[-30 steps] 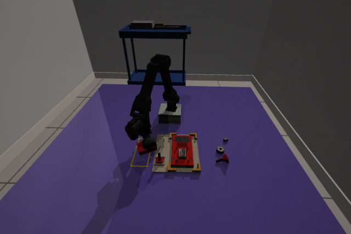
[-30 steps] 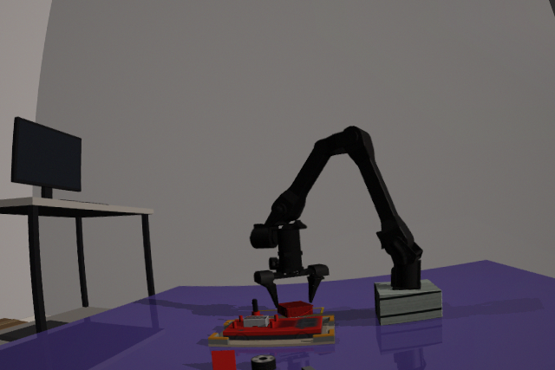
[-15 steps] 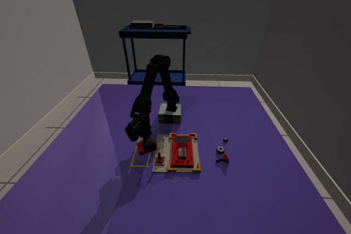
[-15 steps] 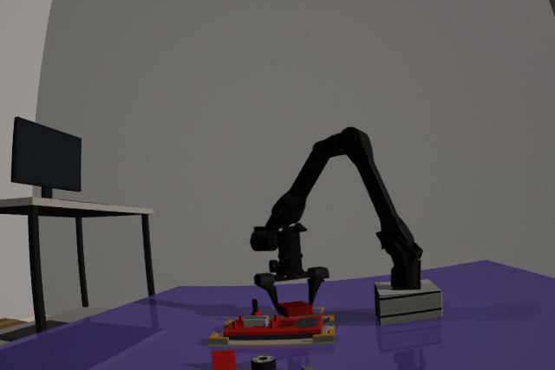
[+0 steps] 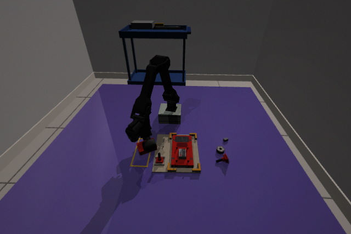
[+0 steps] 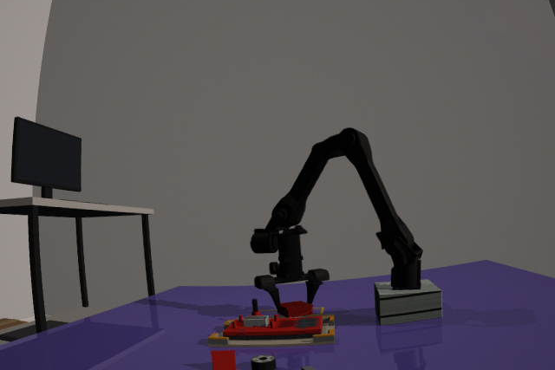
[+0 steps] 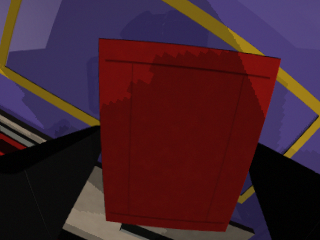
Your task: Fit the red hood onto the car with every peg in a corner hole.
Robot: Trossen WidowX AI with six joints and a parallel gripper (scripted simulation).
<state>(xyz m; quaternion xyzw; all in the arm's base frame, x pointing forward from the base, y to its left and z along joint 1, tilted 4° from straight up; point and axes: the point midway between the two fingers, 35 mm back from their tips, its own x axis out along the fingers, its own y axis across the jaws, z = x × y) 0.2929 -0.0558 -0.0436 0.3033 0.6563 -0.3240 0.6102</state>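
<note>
The grey engine block lies 2 cm ahead of my gripper tip, 20 cm to the left of it and 1 cm above it. Round my gripper tip: red hood: 1 cm above; then black wheel: 8 cm behind, 38 cm to the left.
</note>
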